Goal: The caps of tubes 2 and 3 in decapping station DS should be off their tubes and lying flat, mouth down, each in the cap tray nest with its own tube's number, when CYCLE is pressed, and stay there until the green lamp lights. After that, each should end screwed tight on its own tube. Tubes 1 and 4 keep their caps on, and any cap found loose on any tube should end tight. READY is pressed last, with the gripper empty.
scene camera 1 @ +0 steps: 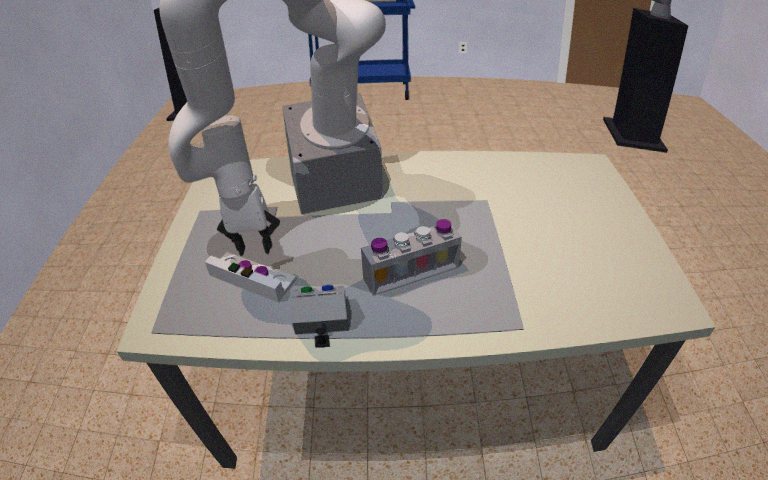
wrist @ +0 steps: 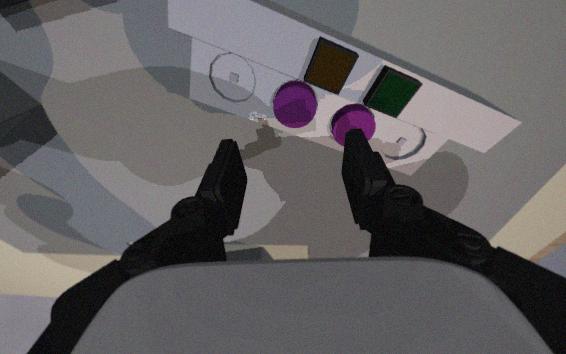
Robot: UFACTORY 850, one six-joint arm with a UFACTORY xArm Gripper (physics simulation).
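Observation:
Two purple caps lie flat in the middle nests of the white cap tray (scene camera 1: 243,278) (wrist: 450,112), closed tops up: one cap (scene camera 1: 261,271) (wrist: 295,104) by the dark amber square, the other cap (scene camera 1: 244,264) (wrist: 353,124) by the dark green square. Both end nests are empty; nest numbers are unreadable. My gripper (scene camera 1: 253,251) (wrist: 291,155) is open and empty, above and behind the tray; one fingertip overlaps a cap in the wrist view. In the decapping station (scene camera 1: 369,276), the two middle tubes show whitish open tops; the end tubes carry purple caps (scene camera 1: 379,245) (scene camera 1: 443,225).
A grey control box (scene camera 1: 320,308) with a green button (scene camera 1: 306,289) and a blue button (scene camera 1: 327,287) stands between tray and station, near the front. A small black object (scene camera 1: 321,340) is in front of it. The robot's base block (scene camera 1: 339,181) stands behind the grey mat (scene camera 1: 475,311).

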